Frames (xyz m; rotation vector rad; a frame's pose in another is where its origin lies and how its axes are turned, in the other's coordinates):
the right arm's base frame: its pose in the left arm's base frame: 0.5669 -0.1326 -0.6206 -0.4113 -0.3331 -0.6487
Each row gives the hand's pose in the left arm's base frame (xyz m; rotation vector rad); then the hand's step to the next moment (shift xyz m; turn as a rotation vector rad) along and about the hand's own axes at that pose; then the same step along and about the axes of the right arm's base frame.
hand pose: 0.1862 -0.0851 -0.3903 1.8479 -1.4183 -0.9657
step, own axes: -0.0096 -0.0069 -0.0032 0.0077 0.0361 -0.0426
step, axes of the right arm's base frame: -0.0030 0.0116 0.0025 0.0425 -0.0126 0.0347
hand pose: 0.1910 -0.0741 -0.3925 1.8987 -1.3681 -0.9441
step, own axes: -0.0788 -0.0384 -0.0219 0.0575 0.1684 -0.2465
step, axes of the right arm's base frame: -0.0301 0.0779 0.0346 0.2498 -0.0493 0.1661
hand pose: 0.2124 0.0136 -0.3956 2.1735 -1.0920 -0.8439
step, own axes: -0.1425 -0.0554 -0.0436 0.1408 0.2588 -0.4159
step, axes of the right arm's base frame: -0.0735 0.0999 0.0994 0.4454 -0.0713 0.2373
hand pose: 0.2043 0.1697 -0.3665 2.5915 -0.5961 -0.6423
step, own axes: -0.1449 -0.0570 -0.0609 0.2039 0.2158 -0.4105
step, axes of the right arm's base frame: -0.0894 0.0349 0.1369 0.4700 -0.0177 0.1884
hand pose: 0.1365 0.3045 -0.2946 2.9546 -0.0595 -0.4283
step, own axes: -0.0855 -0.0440 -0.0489 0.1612 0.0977 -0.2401
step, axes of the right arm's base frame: -0.0523 -0.0193 0.0923 0.2854 0.0384 0.1011
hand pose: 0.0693 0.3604 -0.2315 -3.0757 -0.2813 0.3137
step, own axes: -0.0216 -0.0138 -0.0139 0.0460 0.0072 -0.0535
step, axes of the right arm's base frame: -0.0122 -0.0112 0.0240 0.0602 0.0251 0.0278
